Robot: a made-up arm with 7 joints. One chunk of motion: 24 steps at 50 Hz.
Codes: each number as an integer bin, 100 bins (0 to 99) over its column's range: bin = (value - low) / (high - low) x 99, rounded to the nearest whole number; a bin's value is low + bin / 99 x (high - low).
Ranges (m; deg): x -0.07..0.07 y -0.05..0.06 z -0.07..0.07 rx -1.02..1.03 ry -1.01..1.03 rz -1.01..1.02
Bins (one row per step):
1: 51 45 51 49 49 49
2: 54 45 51 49 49 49
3: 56 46 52 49 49 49
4: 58 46 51 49 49 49
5: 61 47 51 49 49 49
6: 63 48 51 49 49 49
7: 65 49 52 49 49 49
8: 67 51 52 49 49 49
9: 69 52 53 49 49 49
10: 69 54 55 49 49 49
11: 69 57 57 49 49 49
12: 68 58 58 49 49 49
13: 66 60 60 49 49 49
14: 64 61 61 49 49 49
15: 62 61 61 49 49 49
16: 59 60 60 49 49 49
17: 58 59 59 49 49 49
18: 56 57 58 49 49 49
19: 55 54 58 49 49 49
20: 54 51 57 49 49 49
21: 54 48 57 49 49 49
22: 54 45 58 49 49 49
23: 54 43 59 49 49 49
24: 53 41 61 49 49 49
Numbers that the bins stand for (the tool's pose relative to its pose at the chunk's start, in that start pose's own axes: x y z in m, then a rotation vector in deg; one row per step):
1: 0.0021 0.0000 0.0021 -0.01 0.00 -0.01
2: 0.0064 0.0000 0.0021 -0.01 0.00 -0.01
3: 0.0092 0.0011 0.0035 -0.01 0.00 -0.01
4: 0.0120 0.0011 0.0021 -0.01 0.00 -0.01
5: 0.0163 0.0022 0.0021 -0.01 0.00 -0.01
6: 0.0191 0.0033 0.0021 -0.01 0.00 -0.01
7: 0.0219 0.0044 0.0035 -0.01 0.00 -0.01
8: 0.0247 0.0067 0.0035 -0.01 0.00 -0.01
9: 0.0276 0.0078 0.0049 -0.01 0.00 -0.01
10: 0.0276 0.0100 0.0078 -0.01 0.00 -0.01
11: 0.0276 0.0133 0.0106 -0.01 0.00 -0.01
12: 0.0262 0.0144 0.0120 -0.01 0.00 -0.01
13: 0.0233 0.0167 0.0148 -0.01 0.00 -0.01
14: 0.0205 0.0178 0.0163 -0.01 0.00 -0.01
15: 0.0177 0.0178 0.0163 -0.01 0.00 -0.01
16: 0.0134 0.0167 0.0148 -0.01 0.00 -0.01
17: 0.0120 0.0156 0.0134 -0.01 0.00 -0.01
18: 0.0092 0.0133 0.0120 -0.01 0.00 -0.01
19: 0.0078 0.0100 0.0120 -0.01 0.00 -0.01
20: 0.0064 0.0067 0.0106 -0.01 0.00 -0.01
21: 0.0064 0.0033 0.0106 -0.01 0.00 -0.01
22: 0.0064 0.0000 0.0120 -0.01 0.00 -0.01
23: 0.0064 -0.0022 0.0134 -0.01 0.00 -0.01
24: 0.0049 -0.0044 0.0163 -0.01 0.00 -0.01

